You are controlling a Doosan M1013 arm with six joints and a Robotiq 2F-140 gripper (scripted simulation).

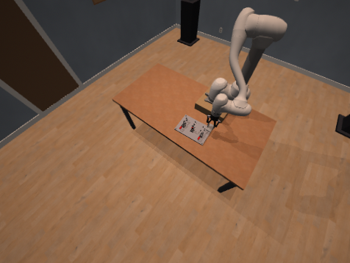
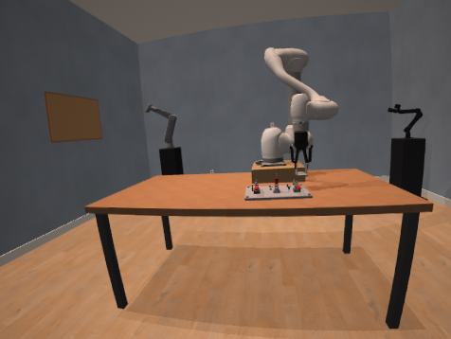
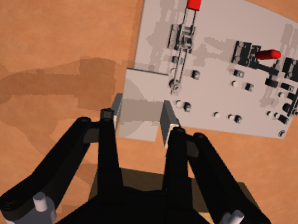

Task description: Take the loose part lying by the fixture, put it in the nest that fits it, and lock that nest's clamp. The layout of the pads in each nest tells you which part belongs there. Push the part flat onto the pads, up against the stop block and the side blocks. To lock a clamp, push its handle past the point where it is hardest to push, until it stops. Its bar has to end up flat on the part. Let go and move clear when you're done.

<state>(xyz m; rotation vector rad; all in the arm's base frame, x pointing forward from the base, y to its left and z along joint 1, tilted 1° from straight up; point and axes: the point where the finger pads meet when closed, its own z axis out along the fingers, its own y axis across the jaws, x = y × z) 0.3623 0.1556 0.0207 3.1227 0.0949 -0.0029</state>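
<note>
Right now my hand is 7 cm short of the fixture, 15 cm to the left of it and 11 cm above it. From my hand the other things lie so: loose part (3 cm below).
</note>
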